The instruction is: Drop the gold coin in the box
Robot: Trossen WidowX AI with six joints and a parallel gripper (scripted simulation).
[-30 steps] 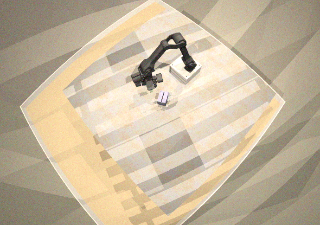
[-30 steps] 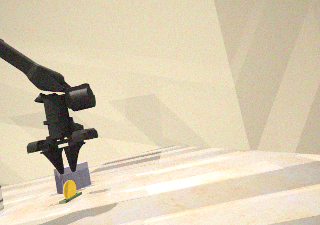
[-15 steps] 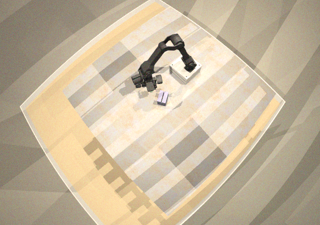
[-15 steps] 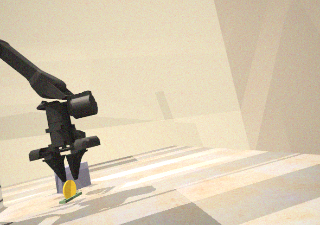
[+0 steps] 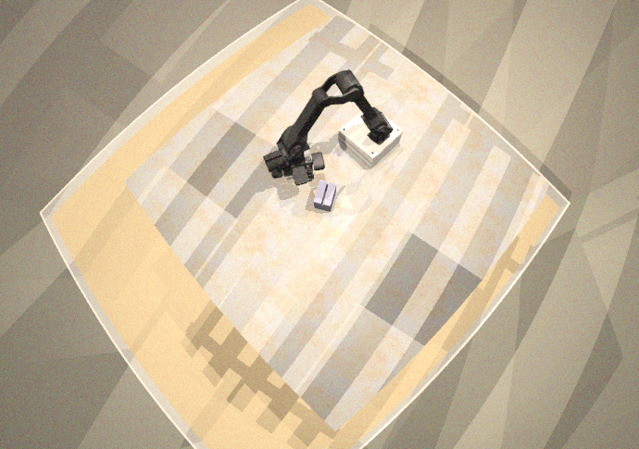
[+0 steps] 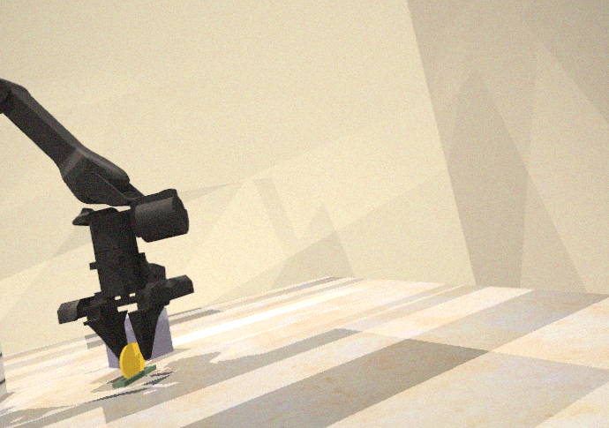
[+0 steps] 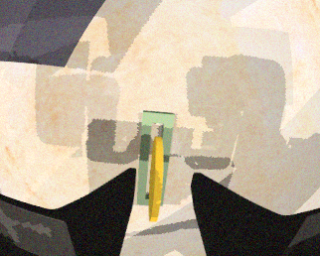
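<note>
Right now my gripper tip is right at the gold coin.
</note>
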